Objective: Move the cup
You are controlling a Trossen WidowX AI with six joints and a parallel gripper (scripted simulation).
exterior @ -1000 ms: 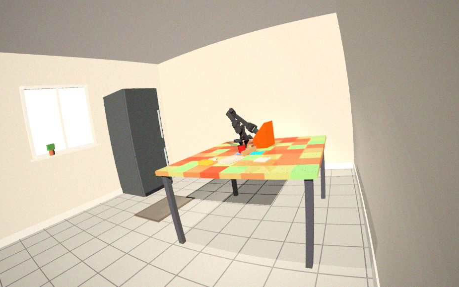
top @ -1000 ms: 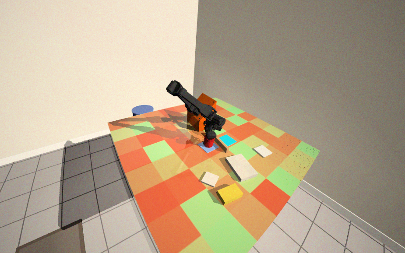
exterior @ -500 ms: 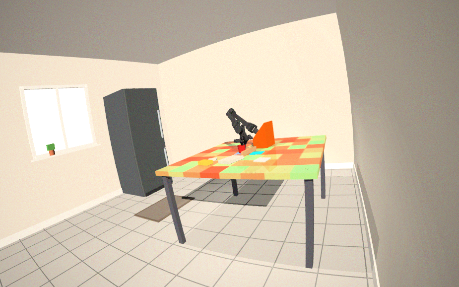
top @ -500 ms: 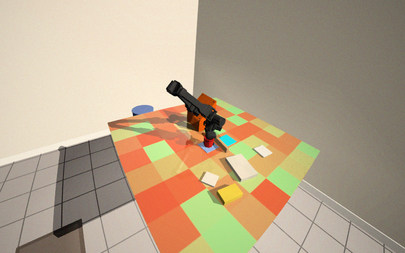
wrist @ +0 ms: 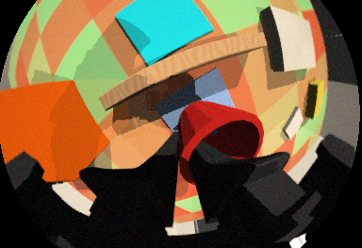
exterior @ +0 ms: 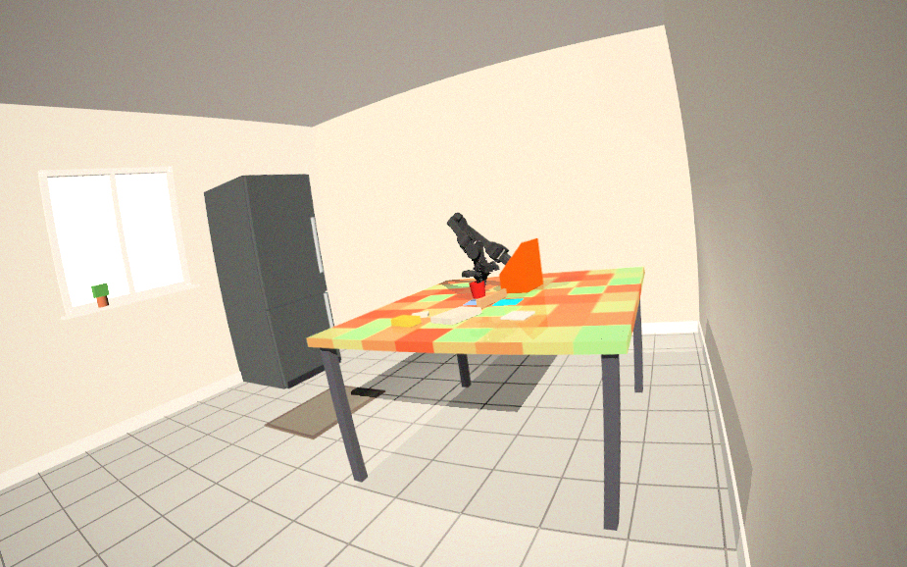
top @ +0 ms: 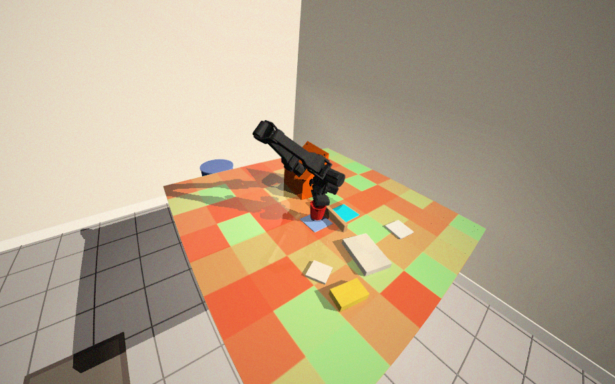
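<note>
My gripper tip is now 4 cm short of the cyan pad, 15 cm to the right of it and 7 cm above it. Also, from my gripper tip: red cup (3 cm ahead, 2 cm to the right); low wooden bar (4 cm ahead, 6 cm to the left, 5 cm below); blue-grey pad (3 cm ahead, 2 cm to the right, 7 cm below).
</note>
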